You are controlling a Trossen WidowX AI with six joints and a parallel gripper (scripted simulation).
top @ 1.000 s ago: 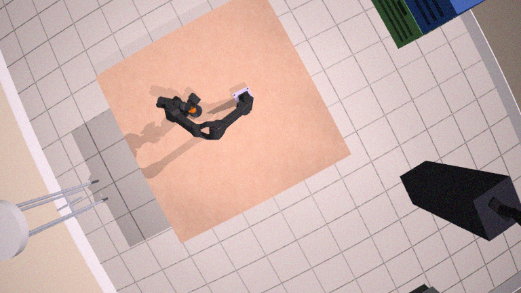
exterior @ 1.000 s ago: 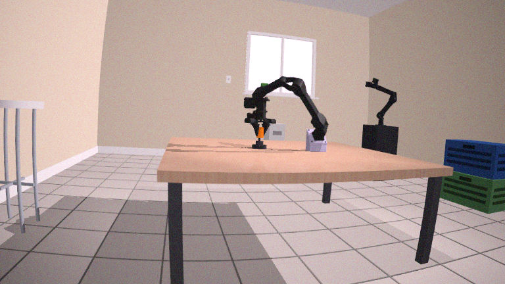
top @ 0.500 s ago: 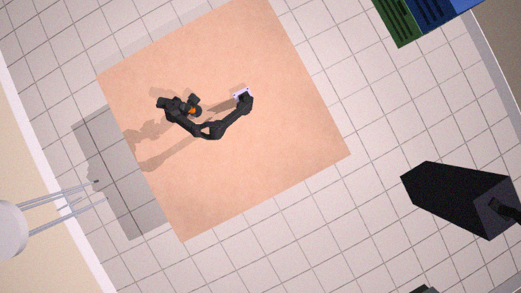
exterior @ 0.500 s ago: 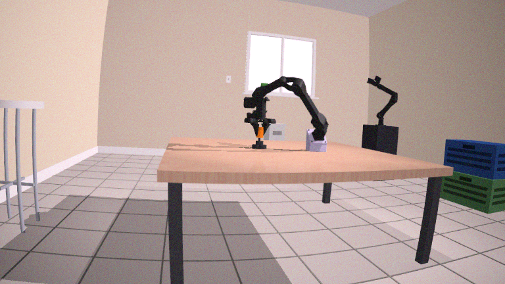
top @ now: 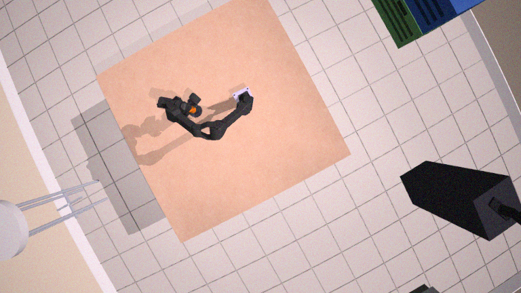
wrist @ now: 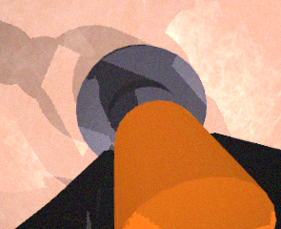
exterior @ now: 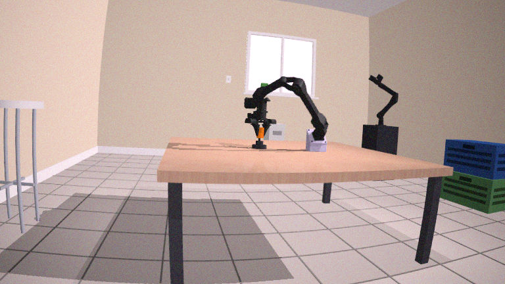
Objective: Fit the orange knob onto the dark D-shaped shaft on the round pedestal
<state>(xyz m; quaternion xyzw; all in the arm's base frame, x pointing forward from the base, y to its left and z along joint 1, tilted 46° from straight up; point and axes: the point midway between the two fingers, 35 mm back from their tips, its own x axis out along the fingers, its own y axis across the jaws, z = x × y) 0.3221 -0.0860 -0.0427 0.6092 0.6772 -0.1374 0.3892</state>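
My gripper tip is now 20 mm below the orange knob. Also, from my gripper tip: round pedestal: 40 mm below.
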